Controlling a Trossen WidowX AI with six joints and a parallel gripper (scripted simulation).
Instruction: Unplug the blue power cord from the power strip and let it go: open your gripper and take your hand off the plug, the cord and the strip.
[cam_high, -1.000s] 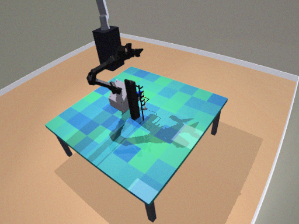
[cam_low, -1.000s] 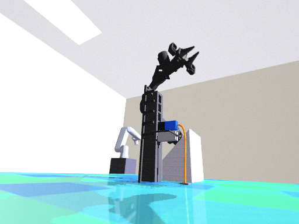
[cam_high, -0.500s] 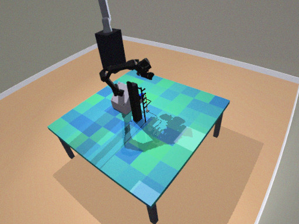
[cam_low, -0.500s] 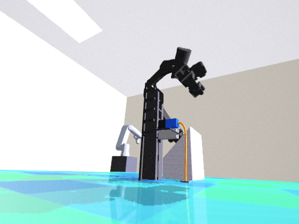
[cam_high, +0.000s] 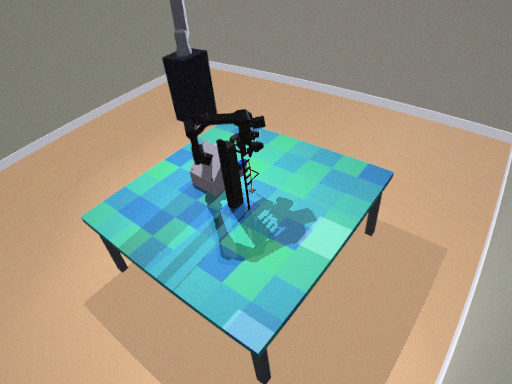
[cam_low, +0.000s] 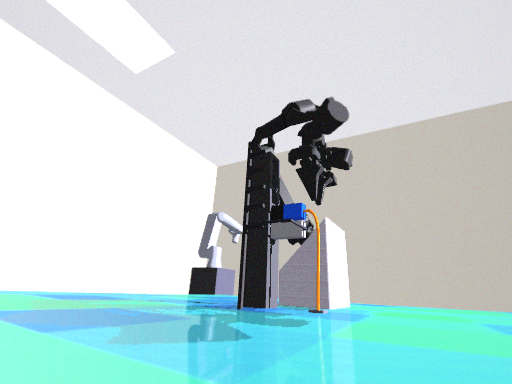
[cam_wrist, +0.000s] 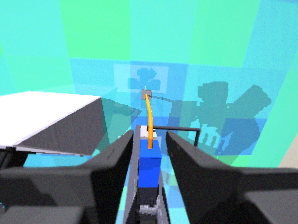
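Right now the blue plug is 70 mm to the right of my gripper tip and 10 mm below it.
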